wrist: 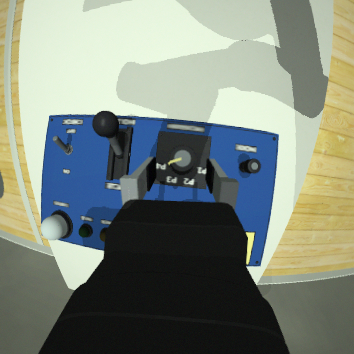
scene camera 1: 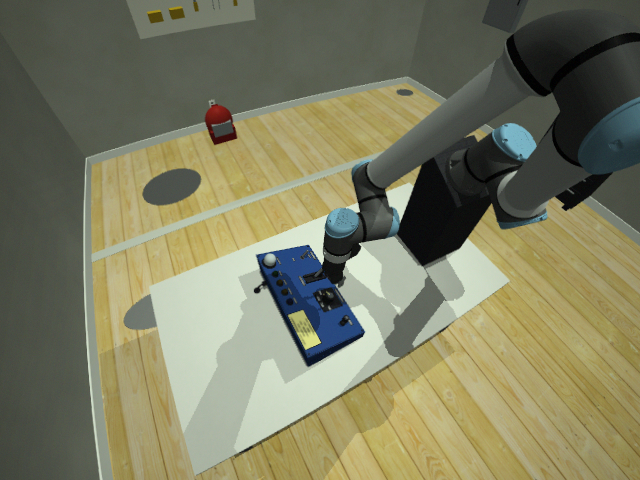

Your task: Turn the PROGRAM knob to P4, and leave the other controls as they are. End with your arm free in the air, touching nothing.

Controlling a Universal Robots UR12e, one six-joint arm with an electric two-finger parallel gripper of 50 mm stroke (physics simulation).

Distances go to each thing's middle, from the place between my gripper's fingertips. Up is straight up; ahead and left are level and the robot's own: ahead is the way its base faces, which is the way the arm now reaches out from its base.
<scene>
The ball-topped lever point(wrist: 105, 123) lies 3 cm behind my hand, 12 cm to the right of it and 10 cm below it. The rest, counted from my hand: blue control panel point(scene camera 1: 317, 328): 10 cm ahead, 8 cm to the right, 13 cm below.
</scene>
